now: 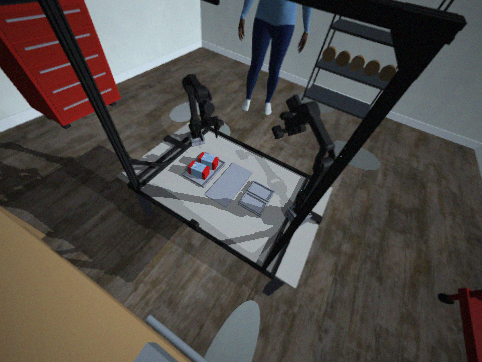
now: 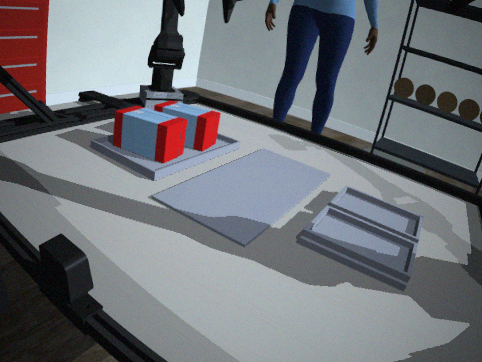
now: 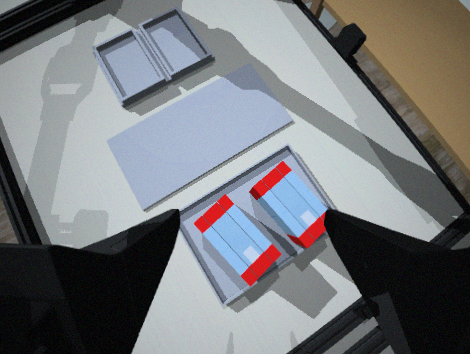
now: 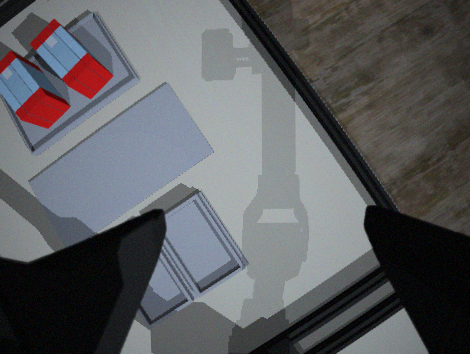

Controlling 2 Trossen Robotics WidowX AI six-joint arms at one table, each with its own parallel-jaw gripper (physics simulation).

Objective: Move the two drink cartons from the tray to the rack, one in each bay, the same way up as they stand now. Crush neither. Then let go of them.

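Frame: origin at the left arm's base, x right, y down, z ahead, level; metres.
Seen in the pictures: left gripper, fingertip midpoint: (image 1: 209,139) (image 2: 205,18) (image 3: 252,216); right gripper, fingertip midpoint: (image 1: 281,136) (image 2: 436,6) (image 4: 264,218); left arm's base, link origin: (image 1: 195,135) (image 2: 161,89).
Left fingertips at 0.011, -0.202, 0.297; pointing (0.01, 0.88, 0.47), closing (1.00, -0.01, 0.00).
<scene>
Offsets run from my left fingertips to a thing's top centre, as dx, dy, dz. "spot": to the spot under its first point.
Two light-blue cartons with red ends lie lengthwise, side by side and apart, on the grey tray @(+0.035, +0.242, -0.005) (image 1: 212,175) (image 2: 195,159) (image 3: 242,200) (image 4: 120,75). They are the front carton @(+0.084, +0.184, +0.020) (image 1: 199,170) (image 2: 140,132) (image 3: 290,202) (image 4: 22,82) and the rear carton @(-0.004, +0.184, -0.032) (image 1: 208,160) (image 2: 192,120) (image 3: 237,240) (image 4: 62,47). The grey rack @(-0.184, +0.238, +0.341) (image 1: 256,196) (image 2: 372,225) (image 3: 152,55) (image 4: 179,270) has two empty bays split by a divider. My left gripper (image 1: 219,129) (image 3: 252,216) is open and empty, raised behind the tray. My right gripper (image 1: 280,124) (image 4: 264,218) is open and empty, raised behind the rack.
A flat grey plate (image 1: 230,184) (image 2: 240,190) (image 3: 200,135) (image 4: 120,155) lies between tray and rack. Black rails edge the table, with a black block @(spot: +0.241, +0.206, +0.379) (image 1: 194,224) (image 2: 65,270) (image 3: 350,40) on the front rail. Black frame posts rise around it. A person (image 1: 272,45) (image 2: 317,50) stands behind.
</scene>
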